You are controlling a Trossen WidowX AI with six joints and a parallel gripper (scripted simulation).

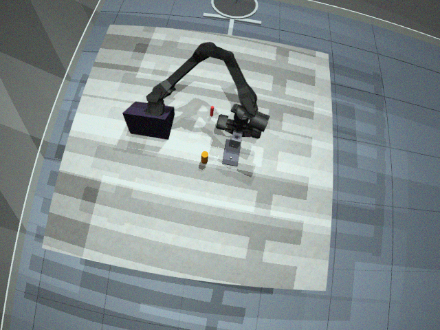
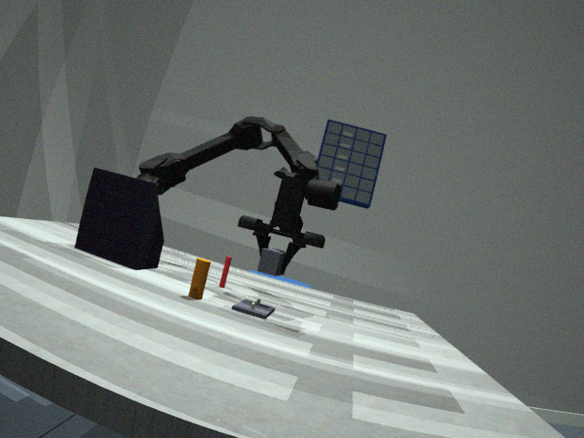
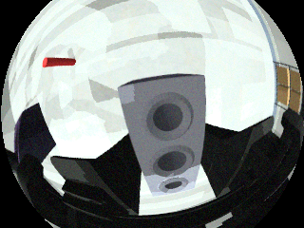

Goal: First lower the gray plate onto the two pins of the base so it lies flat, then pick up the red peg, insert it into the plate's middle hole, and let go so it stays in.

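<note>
My gripper tip is 8 cm above the base, 5 cm to the left of it and 1 cm past it. Also, from my gripper tip: gray plate (3 cm above); red peg (14 cm behind, 11 cm to the left, 5 cm below); orange cylinder (12 cm to the right, 12 cm behind, 5 cm below).
</note>
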